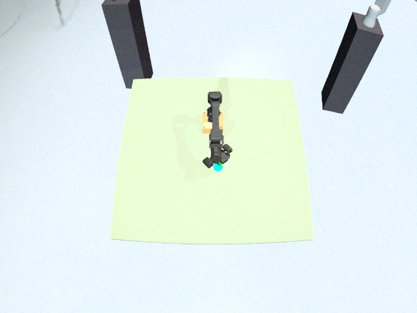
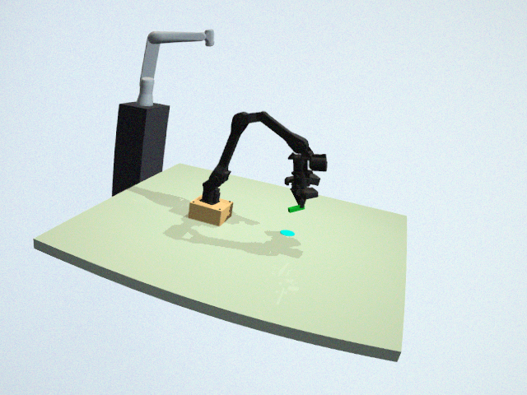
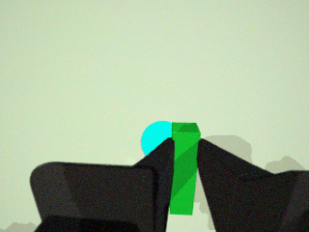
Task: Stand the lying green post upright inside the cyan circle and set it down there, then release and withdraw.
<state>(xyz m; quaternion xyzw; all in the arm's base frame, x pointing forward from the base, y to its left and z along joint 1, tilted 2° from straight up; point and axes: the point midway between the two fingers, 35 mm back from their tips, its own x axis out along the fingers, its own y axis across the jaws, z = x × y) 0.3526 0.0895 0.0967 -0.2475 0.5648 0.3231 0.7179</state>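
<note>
Right now my gripper tip is 120 mm above the cyan circle, 30 mm past it and 10 mm to the left of it. The rest, counted from my gripper tip: green post: 20 mm to the right, 10 mm below, 10 mm behind.
</note>
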